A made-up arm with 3 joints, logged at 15 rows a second.
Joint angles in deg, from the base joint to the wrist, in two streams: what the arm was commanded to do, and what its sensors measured. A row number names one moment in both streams.
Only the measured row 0 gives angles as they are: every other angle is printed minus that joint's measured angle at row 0.
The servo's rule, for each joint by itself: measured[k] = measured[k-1] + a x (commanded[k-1-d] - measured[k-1]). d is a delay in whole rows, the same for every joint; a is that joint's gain. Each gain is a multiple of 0.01, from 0.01 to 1. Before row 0 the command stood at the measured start. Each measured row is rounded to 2 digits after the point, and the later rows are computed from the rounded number. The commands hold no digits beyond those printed.
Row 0, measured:
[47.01 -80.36 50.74]
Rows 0 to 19, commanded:
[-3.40 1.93 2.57]
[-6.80 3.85 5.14]
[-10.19 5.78 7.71]
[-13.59 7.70 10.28]
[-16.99 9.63 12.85]
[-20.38 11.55 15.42]
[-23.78 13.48 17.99]
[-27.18 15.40 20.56]
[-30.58 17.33 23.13]
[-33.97 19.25 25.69]
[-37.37 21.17 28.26]
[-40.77 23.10 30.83]
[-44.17 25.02 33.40]
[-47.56 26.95 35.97]
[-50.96 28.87 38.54]
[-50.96 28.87 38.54]
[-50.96 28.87 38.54]
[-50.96 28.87 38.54]
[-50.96 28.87 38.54]
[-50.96 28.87 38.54]
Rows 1 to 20, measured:
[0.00 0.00 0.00]
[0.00 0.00 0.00]
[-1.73 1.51 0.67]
[-4.32 3.34 1.83]
[-7.31 5.24 3.36]
[-10.51 7.16 5.16]
[-13.81 9.09 7.16]
[-17.16 11.01 9.31]
[-20.54 12.94 11.57]
[-23.93 14.86 13.91]
[-27.32 16.79 16.31]
[-30.71 18.71 18.75]
[-34.11 20.63 21.22]
[-37.51 22.56 23.72]
[-40.91 24.48 26.24]
[-44.30 26.41 28.77]
[-47.70 28.33 31.31]
[-49.36 28.75 33.19]
[-50.18 28.84 34.58]
[-50.58 28.86 35.61]
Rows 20 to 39, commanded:
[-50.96 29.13 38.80]
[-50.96 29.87 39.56]
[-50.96 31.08 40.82]
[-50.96 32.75 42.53]
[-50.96 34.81 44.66]
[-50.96 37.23 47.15]
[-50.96 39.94 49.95]
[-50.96 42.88 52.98]
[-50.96 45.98 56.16]
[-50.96 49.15 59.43]
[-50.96 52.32 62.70]
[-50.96 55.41 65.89]
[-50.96 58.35 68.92]
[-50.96 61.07 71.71]
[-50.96 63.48 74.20]
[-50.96 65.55 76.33]
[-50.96 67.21 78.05]
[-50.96 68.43 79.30]
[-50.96 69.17 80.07]
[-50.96 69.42 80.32]
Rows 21 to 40, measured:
[-50.77 28.87 36.37]
[-50.87 28.87 36.93]
[-50.92 29.07 37.42]
[-50.94 29.69 37.98]
[-50.95 30.77 38.72]
[-50.96 32.31 39.71]
[-50.96 34.26 41.00]
[-50.96 36.58 42.60]
[-50.96 39.20 44.51]
[-50.96 42.07 46.71]
[-50.96 45.12 49.17]
[-50.96 48.26 51.84]
[-50.96 51.43 54.66]
[-50.96 54.53 57.58]
[-50.96 57.51 60.53]
[-50.96 60.29 63.44]
[-50.96 62.78 66.24]
[-50.96 64.94 68.86]
[-50.96 66.71 71.25]
[-50.96 68.05 73.34]

